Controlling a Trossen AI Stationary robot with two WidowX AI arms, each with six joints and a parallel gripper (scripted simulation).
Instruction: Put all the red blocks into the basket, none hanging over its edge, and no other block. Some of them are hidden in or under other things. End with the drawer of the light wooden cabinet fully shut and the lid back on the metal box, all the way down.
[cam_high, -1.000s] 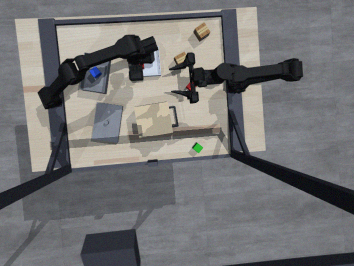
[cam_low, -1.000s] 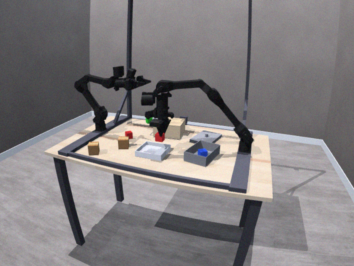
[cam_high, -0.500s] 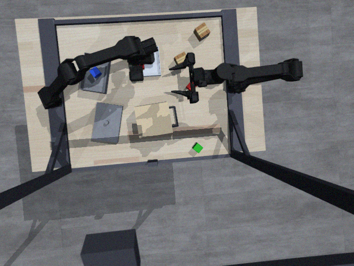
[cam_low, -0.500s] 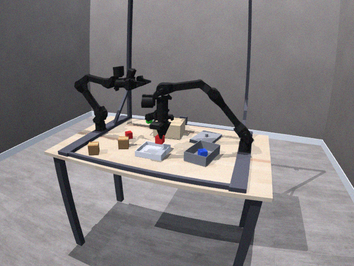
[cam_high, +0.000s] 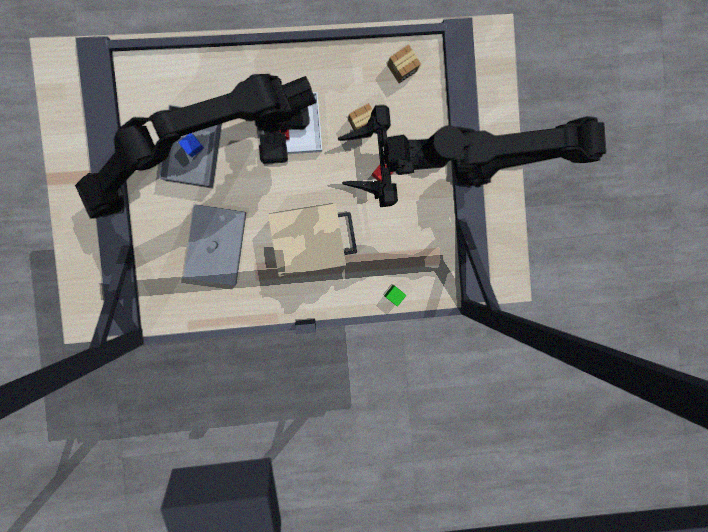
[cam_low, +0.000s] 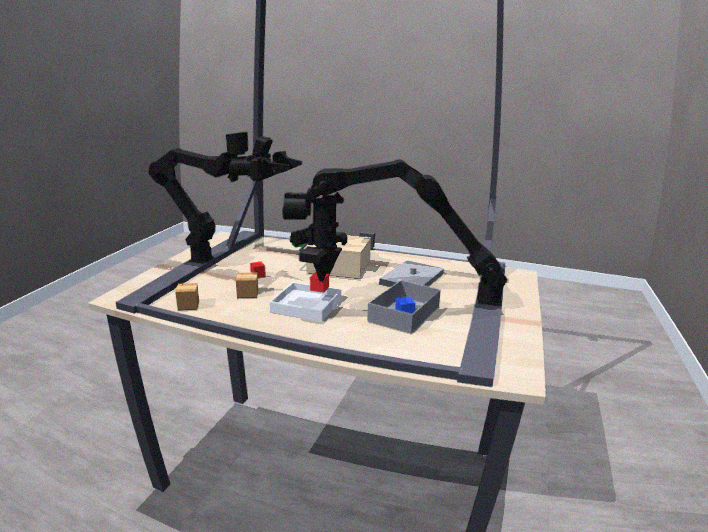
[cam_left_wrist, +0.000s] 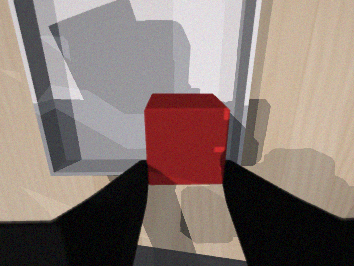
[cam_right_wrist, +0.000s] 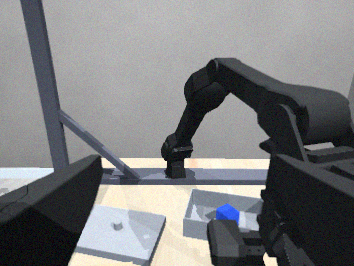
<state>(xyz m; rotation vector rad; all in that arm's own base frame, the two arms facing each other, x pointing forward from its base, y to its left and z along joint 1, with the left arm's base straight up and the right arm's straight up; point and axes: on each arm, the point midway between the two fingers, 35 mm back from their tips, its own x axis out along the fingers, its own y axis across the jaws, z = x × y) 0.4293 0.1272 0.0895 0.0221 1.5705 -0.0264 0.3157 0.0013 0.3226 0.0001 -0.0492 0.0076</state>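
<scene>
The grey metal lid lies 260 mm behind my left hand, 180 mm to the left of it and 90 mm below it. From my left hand the other things lie so: white basket 100 mm below, 40 mm to the right, 30 mm ahead; then metal box 210 mm to the left, 80 mm below, 20 mm behind; then light wooden cabinet 270 mm behind, 70 mm below, 60 mm to the right.
</scene>
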